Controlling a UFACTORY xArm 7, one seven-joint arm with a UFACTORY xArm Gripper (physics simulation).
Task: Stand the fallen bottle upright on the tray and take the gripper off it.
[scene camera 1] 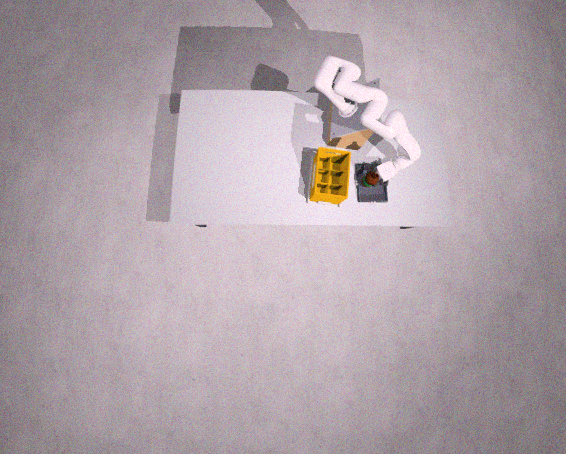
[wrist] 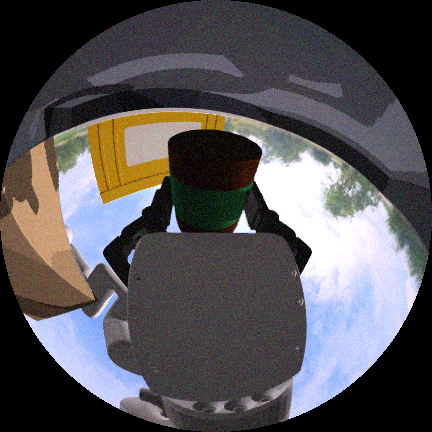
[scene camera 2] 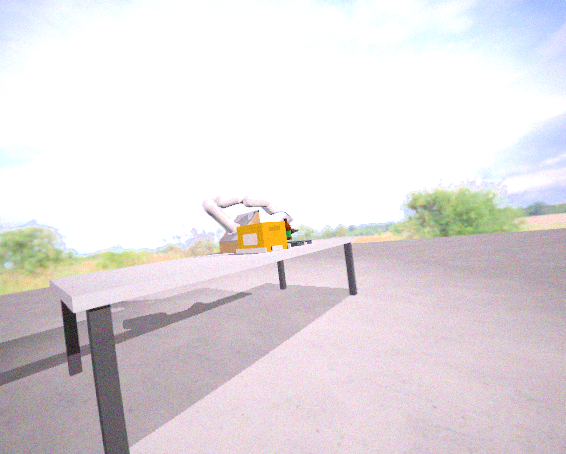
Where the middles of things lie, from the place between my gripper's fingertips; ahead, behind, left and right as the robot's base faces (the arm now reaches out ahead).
Labels:
The brown bottle [wrist: 211, 171] is 2 cm above my hand.

